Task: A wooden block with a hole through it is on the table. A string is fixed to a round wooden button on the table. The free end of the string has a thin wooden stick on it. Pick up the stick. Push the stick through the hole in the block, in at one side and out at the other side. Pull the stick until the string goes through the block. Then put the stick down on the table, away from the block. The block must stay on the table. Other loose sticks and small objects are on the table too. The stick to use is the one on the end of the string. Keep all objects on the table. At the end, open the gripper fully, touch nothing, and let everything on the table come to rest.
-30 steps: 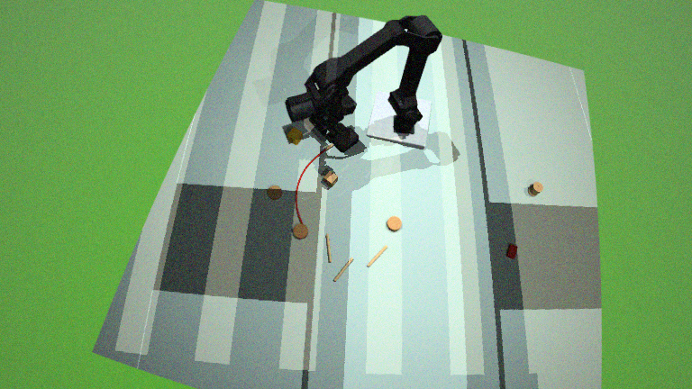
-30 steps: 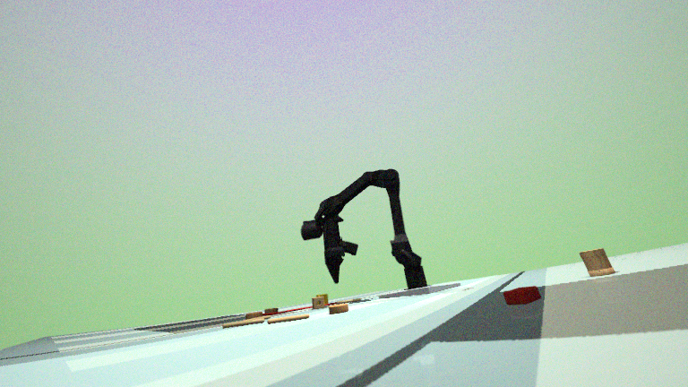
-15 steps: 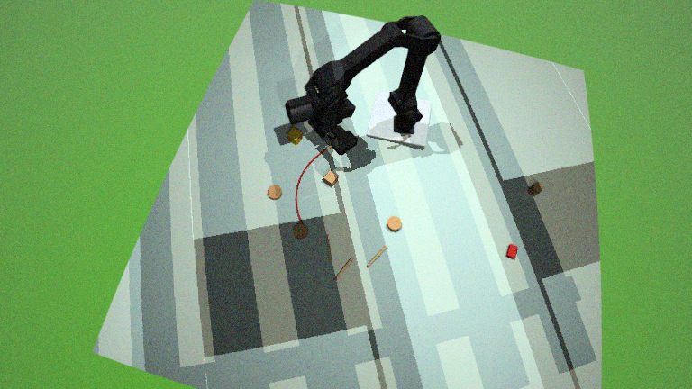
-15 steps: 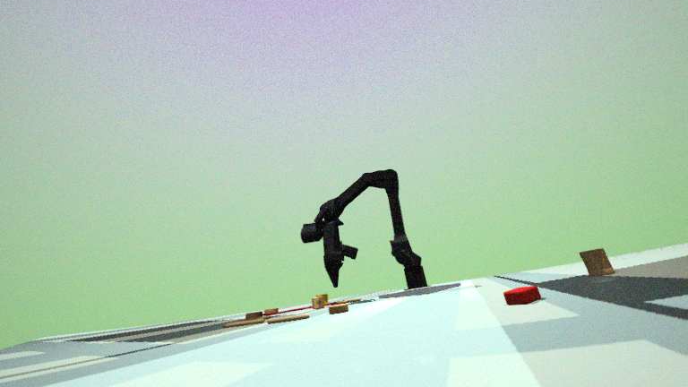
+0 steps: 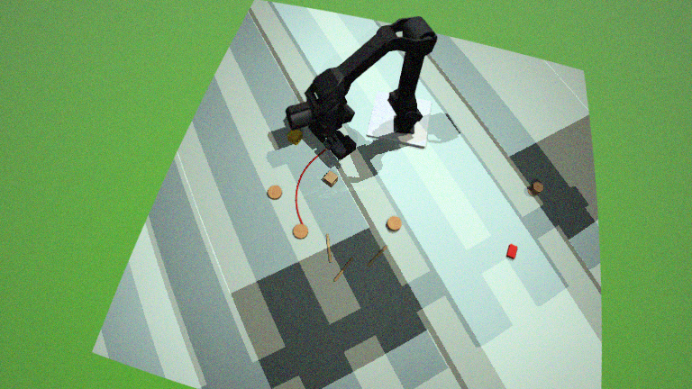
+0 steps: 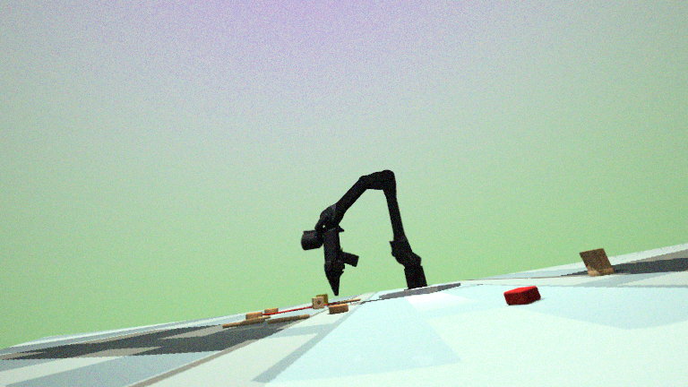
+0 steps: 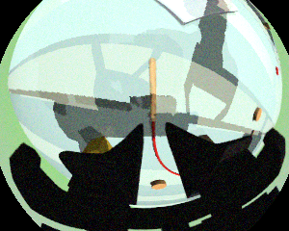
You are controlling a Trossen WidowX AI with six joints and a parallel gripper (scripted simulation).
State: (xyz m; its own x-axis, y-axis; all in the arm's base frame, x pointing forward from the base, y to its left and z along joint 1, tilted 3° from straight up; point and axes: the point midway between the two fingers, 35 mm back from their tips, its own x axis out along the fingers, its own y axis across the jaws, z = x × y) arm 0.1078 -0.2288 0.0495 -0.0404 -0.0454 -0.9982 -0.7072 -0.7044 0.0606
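Now: gripper tip 20 mm to the right of the thin wooden stick, 20 mm above it and 10 mm past it. The rest, counted from my gripper tip: yellow cube 100 mm to the right, 30 mm behind, 10 mm below; then round wooden button 260 mm ahead, 40 mm to the right, 20 mm below; then wooden block 100 mm ahead, 20 mm to the left, 10 mm below.
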